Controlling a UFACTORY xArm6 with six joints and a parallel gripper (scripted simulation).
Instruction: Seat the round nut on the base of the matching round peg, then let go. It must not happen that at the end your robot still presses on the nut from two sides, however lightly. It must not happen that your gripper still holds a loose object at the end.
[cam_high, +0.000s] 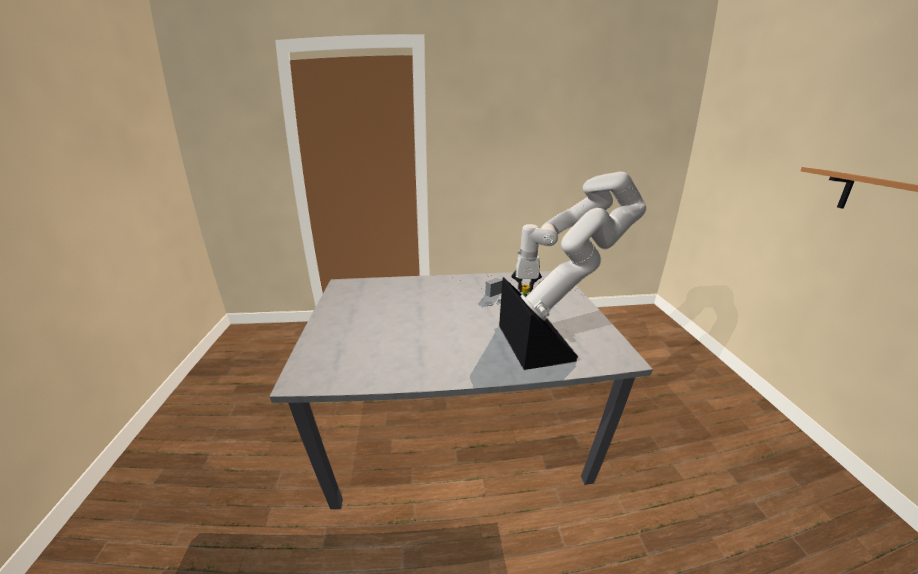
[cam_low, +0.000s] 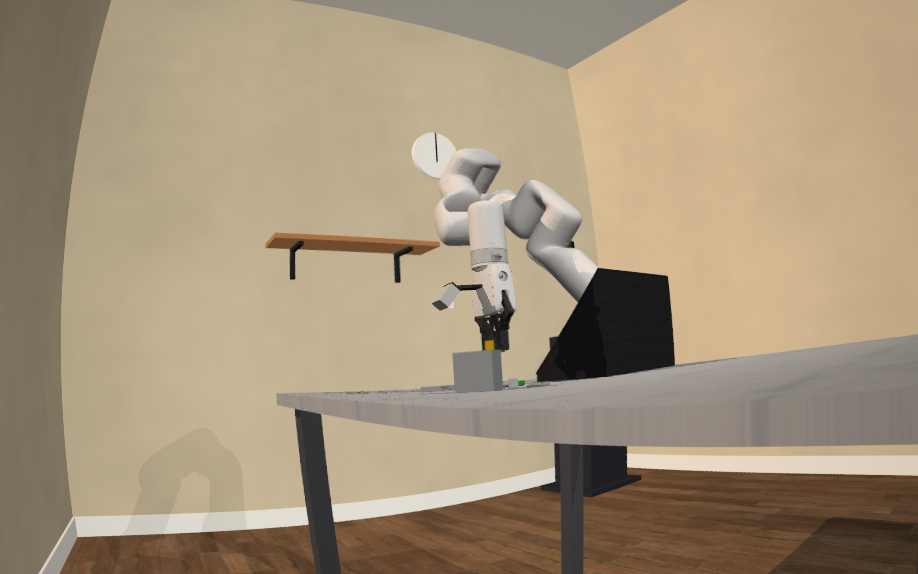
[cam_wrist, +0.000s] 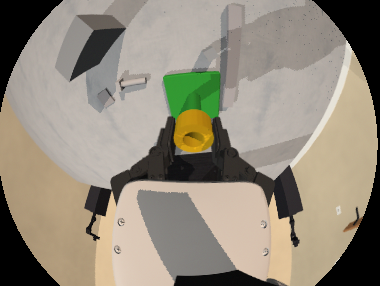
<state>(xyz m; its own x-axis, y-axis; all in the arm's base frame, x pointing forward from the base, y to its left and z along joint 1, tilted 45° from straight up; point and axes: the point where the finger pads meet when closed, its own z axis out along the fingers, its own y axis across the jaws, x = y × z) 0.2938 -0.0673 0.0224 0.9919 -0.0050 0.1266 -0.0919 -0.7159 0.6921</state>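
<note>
Right now the flat grey bar is 9 cm below my hand, 6 cm to the right of it and 6 cm ahead of it. Round my hand: peg: 1 cm below; then grey block: 13 cm ahead, 12 cm to the left, 6 cm below.
</note>
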